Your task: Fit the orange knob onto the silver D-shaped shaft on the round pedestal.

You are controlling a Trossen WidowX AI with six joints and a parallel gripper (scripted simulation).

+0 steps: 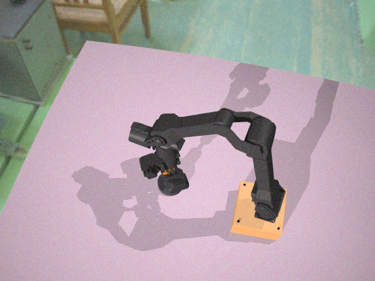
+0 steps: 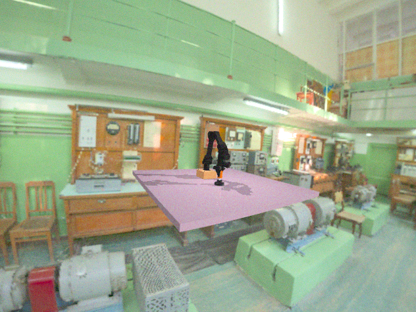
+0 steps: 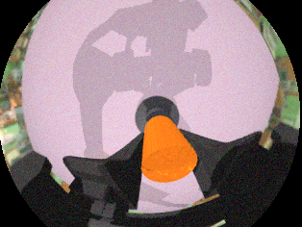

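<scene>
Now: the orange knob 30 mm above my gripper tip. From my gripper tip the other things lie so: dark round pedestal (40 mm below).
</scene>
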